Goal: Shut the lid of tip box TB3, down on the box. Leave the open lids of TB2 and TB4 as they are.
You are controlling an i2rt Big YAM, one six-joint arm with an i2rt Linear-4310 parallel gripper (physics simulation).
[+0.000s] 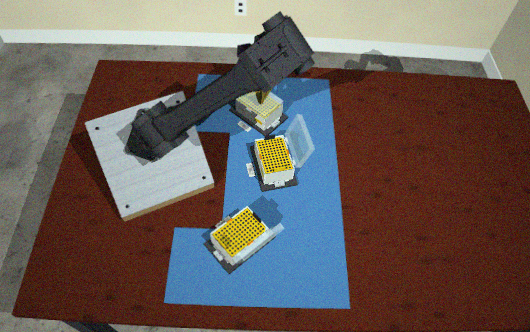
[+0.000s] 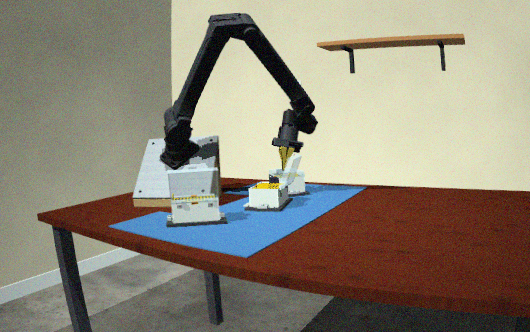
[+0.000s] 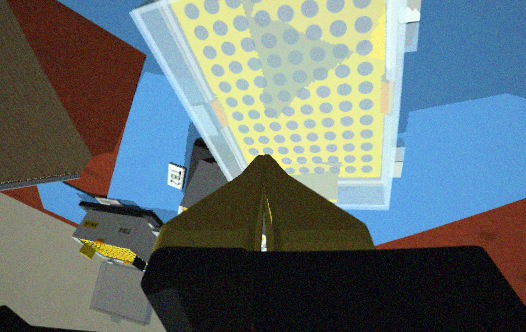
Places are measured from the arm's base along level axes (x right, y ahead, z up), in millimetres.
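Where they show: gripper, between the fingertips: (image 1: 260, 103) (image 2: 283, 170) (image 3: 263, 165); arm's base, origin of its link: (image 1: 147, 135) (image 2: 179, 154).
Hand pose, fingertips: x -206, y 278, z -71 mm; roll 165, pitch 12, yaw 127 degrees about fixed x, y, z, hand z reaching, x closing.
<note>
Things, the pixels of their top centre, and the offset from my fingertips. Level surfaces: height alone.
- Tip box TB3, centre of its top: (image 3: 262, 134) (image 1: 256, 100) (image 2: 282, 170) dx -15, dy -12, dz -2 mm
- TB2, centre of its top: (image 3: 202, 244) (image 1: 270, 153) (image 2: 265, 183) dx +171, dy +43, dz -13 mm
- TB4, centre of its top: (image 3: 108, 253) (image 1: 236, 227) (image 2: 194, 195) dx +401, dy -24, dz -13 mm
- blue mat, height of its surface: dz -79 mm
- brown table, height of its surface: dz -82 mm
Tip box TB3 (image 1: 270, 119) (image 2: 299, 186) stands at the back of the mat. Its clear lid (image 1: 259, 103) (image 3: 310, 102) lies down over the yellow tip rack; whether it is fully flush I cannot tell. My gripper (image 1: 261, 102) (image 2: 283, 168) (image 3: 263, 165) is shut and empty, pointing down with its tips at or just above this lid. TB2 (image 1: 275, 159) (image 2: 266, 197) (image 3: 206, 181) is in the middle, its lid (image 1: 301, 141) (image 2: 293, 171) open and upright. TB4 (image 1: 240, 234) (image 2: 195, 213) (image 3: 112, 229) is at the front, its lid (image 1: 278, 230) (image 2: 192, 181) (image 3: 120, 292) also open.
The boxes stand on a blue mat (image 1: 310, 260) (image 2: 240, 242) on the brown table (image 1: 425, 200) (image 2: 425, 250). The arm's pale base board (image 1: 165, 182) (image 2: 150, 175) is left of the mat. TB2's raised lid stands close to TB3. A wooden shelf (image 2: 395, 42) hangs on the wall.
</note>
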